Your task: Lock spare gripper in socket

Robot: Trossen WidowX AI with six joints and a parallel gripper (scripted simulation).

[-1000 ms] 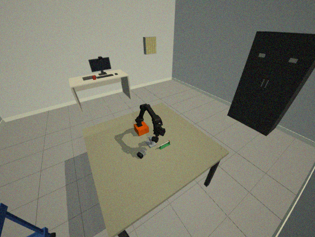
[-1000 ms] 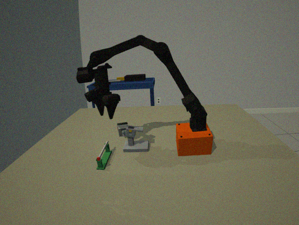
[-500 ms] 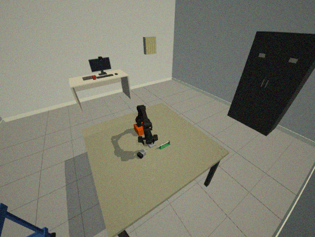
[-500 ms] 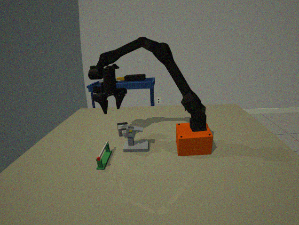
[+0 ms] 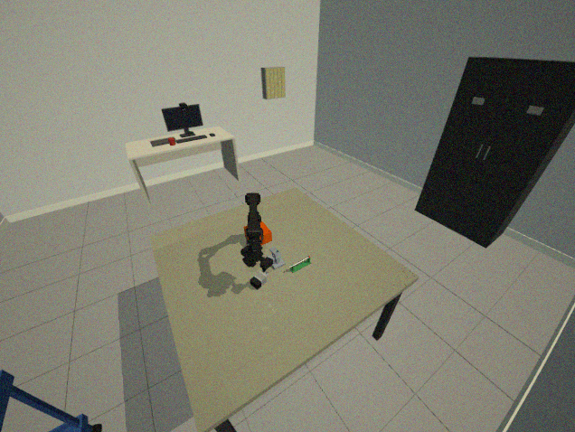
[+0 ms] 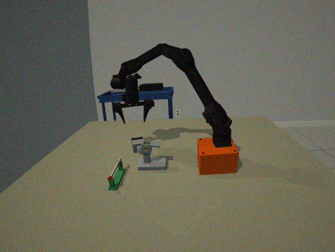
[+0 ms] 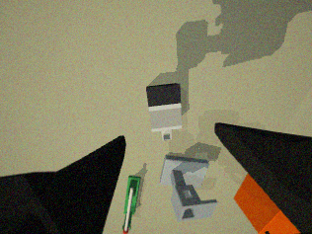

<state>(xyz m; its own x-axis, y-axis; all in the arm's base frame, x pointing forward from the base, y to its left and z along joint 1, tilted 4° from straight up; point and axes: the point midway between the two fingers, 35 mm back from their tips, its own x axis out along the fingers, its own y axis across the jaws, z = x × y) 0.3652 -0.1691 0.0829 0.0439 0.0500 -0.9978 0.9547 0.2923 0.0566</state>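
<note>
The spare gripper lies 10 mm behind my gripper tip, 10 mm to the left of it and 110 mm below it. Round my gripper tip: socket: 90 mm behind, 160 mm to the left, 80 mm below; green cradle: 30 mm ahead, 270 mm to the left, 110 mm below.
</note>
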